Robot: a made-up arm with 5 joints.
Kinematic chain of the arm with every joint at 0, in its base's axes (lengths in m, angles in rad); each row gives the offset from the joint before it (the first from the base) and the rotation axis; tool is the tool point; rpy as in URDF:
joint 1: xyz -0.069 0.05 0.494 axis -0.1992 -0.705 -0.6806
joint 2: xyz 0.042 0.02 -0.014 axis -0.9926 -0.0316 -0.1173
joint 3: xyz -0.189 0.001 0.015 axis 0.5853 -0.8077 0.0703
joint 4: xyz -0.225 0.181 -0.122 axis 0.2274 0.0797 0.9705
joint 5: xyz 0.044 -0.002 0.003 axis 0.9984 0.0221 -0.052
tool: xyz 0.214 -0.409 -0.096 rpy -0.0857 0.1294 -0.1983
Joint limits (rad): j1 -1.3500..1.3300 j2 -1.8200..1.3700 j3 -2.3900..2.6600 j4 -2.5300..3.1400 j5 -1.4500..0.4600
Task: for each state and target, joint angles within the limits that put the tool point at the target. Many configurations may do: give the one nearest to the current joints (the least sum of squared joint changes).
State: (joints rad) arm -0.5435 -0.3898 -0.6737 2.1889 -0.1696
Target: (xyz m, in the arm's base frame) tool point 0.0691 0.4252 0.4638
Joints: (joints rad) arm 0.2896 -0.3750 -0.2116 1.4225 -0.5434
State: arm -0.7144 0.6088 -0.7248 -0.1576 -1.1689
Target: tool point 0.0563 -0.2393 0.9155
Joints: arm -1.2410 0.2777 -0.4780 -0.8695 -0.5897
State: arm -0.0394 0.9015 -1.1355 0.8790 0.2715
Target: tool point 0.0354 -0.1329 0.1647
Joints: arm 0.4895 0.8770 -0.3357 1.1332 -0.1145
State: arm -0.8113 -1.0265 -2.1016 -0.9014 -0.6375
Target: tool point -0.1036 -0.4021 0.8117
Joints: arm -0.2632 -1.0716 -1.5811 -1.1038 -0.2209
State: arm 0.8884 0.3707 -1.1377 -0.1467 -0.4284
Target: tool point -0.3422 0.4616 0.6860
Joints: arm 0.7949 0.4913 -1.2537 -0.8994 -0.3100
